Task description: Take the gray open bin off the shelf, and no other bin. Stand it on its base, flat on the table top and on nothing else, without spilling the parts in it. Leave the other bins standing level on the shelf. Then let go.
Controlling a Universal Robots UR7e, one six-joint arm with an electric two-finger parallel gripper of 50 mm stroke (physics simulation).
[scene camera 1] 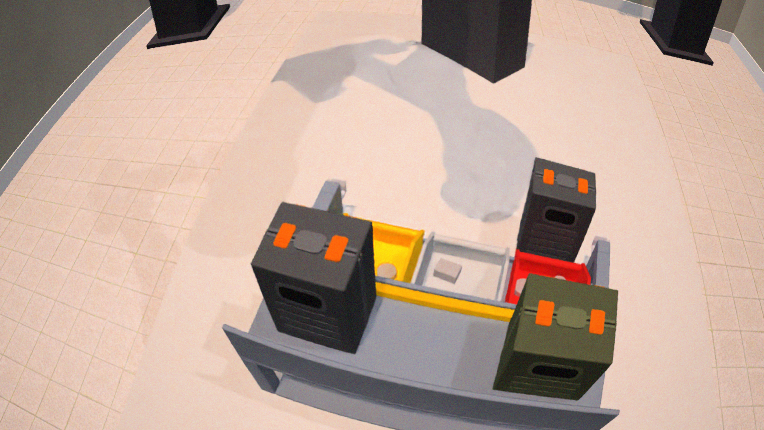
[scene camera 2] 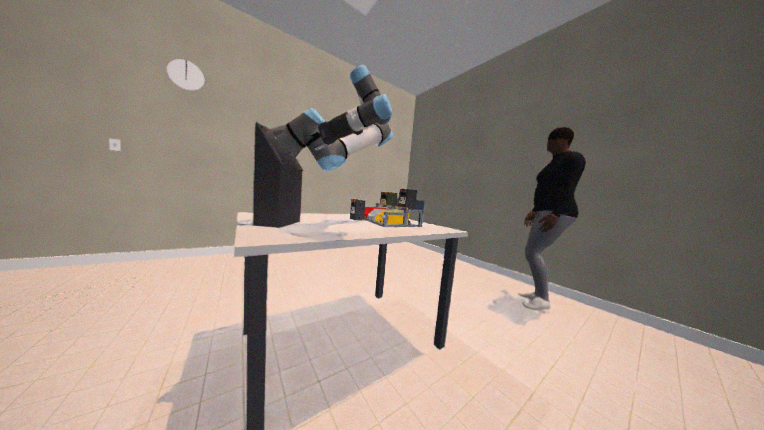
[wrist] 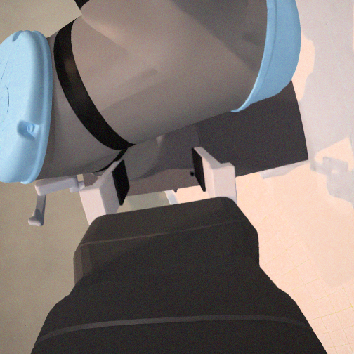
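Seen in the pictures: gripper, fingertip midpoint: (scene camera 2: 313, 142); arm's base, origin of the base link: (scene camera 2: 280, 145).
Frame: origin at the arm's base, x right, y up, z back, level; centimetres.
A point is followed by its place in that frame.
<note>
The gray open bin (scene camera 1: 478, 275) @[x 4.1, y -34.9, z -55.4 cm] stands level on the shelf (scene camera 1: 422, 333) @[x 11.4, y -25.6, z -68.8 cm] between the yellow bin (scene camera 1: 394, 236) @[x 15.0, y -33.2, z -50.7 cm] (scene camera 2: 395, 219) @[x 23.0, y -31.7, z -56.1 cm] and the red bin (scene camera 1: 550, 262) (scene camera 2: 373, 210). A pale block (scene camera 1: 447, 270) @[x 8.3, y -33.4, z -55.6 cm] lies in the gray bin. The yellow bin holds a round part (scene camera 1: 386, 271) @[x 15.7, y -33.9, z -55.6 cm], and pale parts show in the red bin. My gripper (wrist: 159, 167) is open with nothing between its fingers. In the scene camera 2 view the arm holds it high above the table (scene camera 2: 347, 241) @[x 40.6, y -36.4, z -12.6 cm], near the arm's base and well away from the bins.
A dark case (scene camera 1: 312, 277) @[x 20.4, y -13.6, z -70.5 cm] and a green case (scene camera 1: 561, 341) @[x -0.1, y -16.1, z -75.1 cm] stand on the shelf's upper board, close to the bins. Another dark case (scene camera 1: 558, 213) @[x -5.2, y -25.2, z -53.0 cm] stands on the table by the red bin. The arm's black pedestal (scene camera 1: 470, 37) @[x 1.9, y -27.7, z -6.8 cm] (scene camera 2: 275, 186) @[x 9.9, y -18.5, z 4.2 cm] rises at the table's other end. A person (scene camera 2: 558, 186) stands beyond.
</note>
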